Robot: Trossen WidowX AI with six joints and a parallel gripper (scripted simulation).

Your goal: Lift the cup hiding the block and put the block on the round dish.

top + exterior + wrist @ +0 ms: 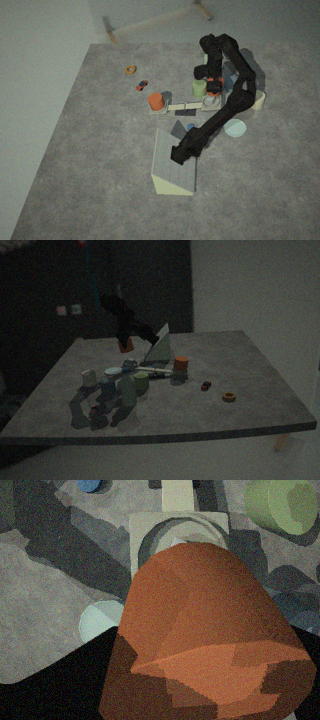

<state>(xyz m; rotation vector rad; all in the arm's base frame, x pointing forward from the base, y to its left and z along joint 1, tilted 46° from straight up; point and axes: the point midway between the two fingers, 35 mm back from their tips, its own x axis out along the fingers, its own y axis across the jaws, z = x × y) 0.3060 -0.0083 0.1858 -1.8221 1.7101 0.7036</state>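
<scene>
The grey block lies 80 mm below my gripper tip and 10 mm to the left of it. Round my gripper tip: small balance: 140 mm to the left, 130 mm below; green cup: 140 mm ahead, 130 mm below, 80 mm to the left; pale blue round dish: 170 mm below, 100 mm to the right, 90 mm behind.
</scene>
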